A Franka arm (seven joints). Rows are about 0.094 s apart.
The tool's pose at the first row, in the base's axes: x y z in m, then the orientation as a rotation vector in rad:
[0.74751 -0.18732 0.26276 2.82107 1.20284 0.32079]
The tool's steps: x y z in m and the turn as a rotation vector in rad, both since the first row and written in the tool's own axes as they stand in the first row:
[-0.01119 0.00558 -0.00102 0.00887 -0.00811 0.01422]
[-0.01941 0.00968 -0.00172 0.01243 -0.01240 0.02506]
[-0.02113 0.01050 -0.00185 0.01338 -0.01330 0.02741]
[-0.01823 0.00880 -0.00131 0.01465 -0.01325 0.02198]
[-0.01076 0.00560 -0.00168 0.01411 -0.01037 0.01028]
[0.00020 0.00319 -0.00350 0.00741 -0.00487 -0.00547]
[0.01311 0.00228 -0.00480 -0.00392 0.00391 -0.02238]
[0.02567 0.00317 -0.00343 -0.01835 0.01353 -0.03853]
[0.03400 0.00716 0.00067 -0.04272 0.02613 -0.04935]
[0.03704 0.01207 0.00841 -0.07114 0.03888 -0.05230]
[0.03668 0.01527 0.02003 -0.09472 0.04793 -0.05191]
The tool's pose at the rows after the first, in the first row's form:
[0.74369 -0.19927 0.26263 2.83685 1.18615 0.30525]
[0.74090 -0.20805 0.26249 2.84643 1.17212 0.29775]
[0.74029 -0.20986 0.26244 2.84865 1.16916 0.29608]
[0.74116 -0.20658 0.26217 2.84605 1.17730 0.29520]
[0.74386 -0.19899 0.26335 2.83814 1.19375 0.29904]
[0.74916 -0.18949 0.26664 2.82263 1.21313 0.30963]
[0.75694 -0.17961 0.26995 2.80281 1.23220 0.32719]
[0.76633 -0.17115 0.27084 2.78086 1.24856 0.34744]
[0.77564 -0.16782 0.26876 2.75462 1.25285 0.37696]
[0.78281 -0.16882 0.26237 2.73036 1.24430 0.40869]
[0.78730 -0.17098 0.25139 2.71183 1.23306 0.43265]

